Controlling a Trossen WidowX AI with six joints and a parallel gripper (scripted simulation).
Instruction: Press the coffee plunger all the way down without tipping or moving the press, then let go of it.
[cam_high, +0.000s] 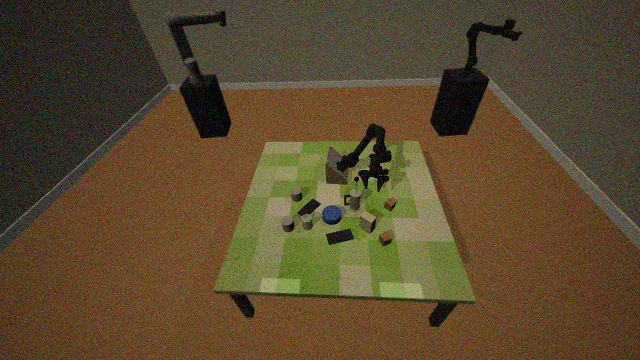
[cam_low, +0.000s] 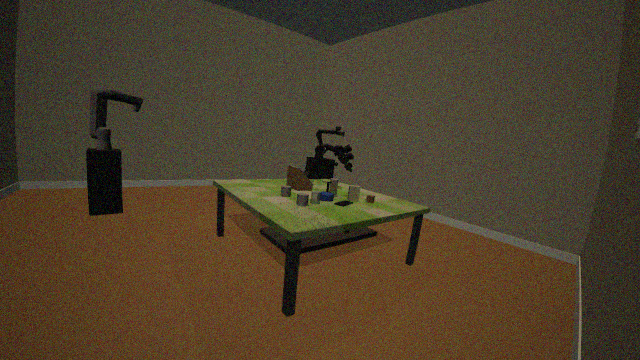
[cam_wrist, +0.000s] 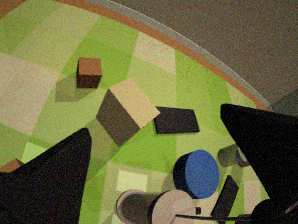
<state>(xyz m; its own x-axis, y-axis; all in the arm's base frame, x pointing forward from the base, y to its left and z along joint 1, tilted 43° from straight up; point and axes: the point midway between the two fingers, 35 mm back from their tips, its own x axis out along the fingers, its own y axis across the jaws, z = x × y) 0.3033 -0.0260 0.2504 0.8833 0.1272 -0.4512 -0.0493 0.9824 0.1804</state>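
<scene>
The coffee press lies 80 mm behind my gripper tip, 100 mm to the right of it and 100 mm below it. The rest, counted from my gripper tip: blue disc 10 mm behind, 240 mm to the right, 200 mm below; then tan box 90 mm ahead, 30 mm to the right, 170 mm below.
</scene>
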